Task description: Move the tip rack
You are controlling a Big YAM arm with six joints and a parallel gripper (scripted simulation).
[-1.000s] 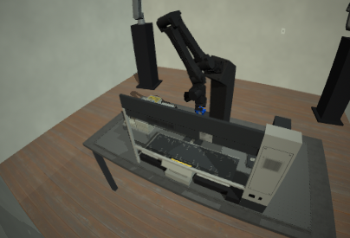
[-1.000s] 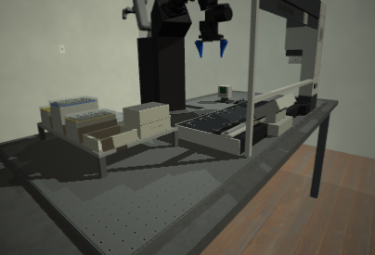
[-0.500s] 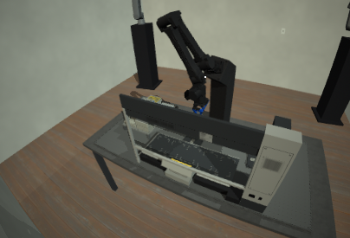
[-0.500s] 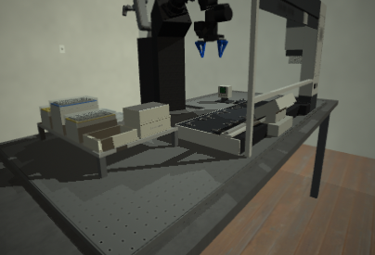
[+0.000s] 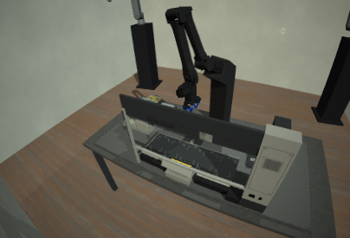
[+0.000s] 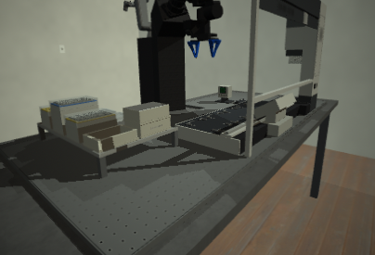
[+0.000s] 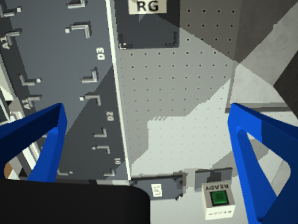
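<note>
My gripper is now 240 mm past the tip rack, 490 mm to the left of it and 170 mm above it. Round my hand: dark gantry beam (360 mm ahead, 50 mm to the left, 210 mm above); then shelf label (140 mm behind, 280 mm to the right, 300 mm below); then pale block (400 mm to the right, 170 mm below).
</note>
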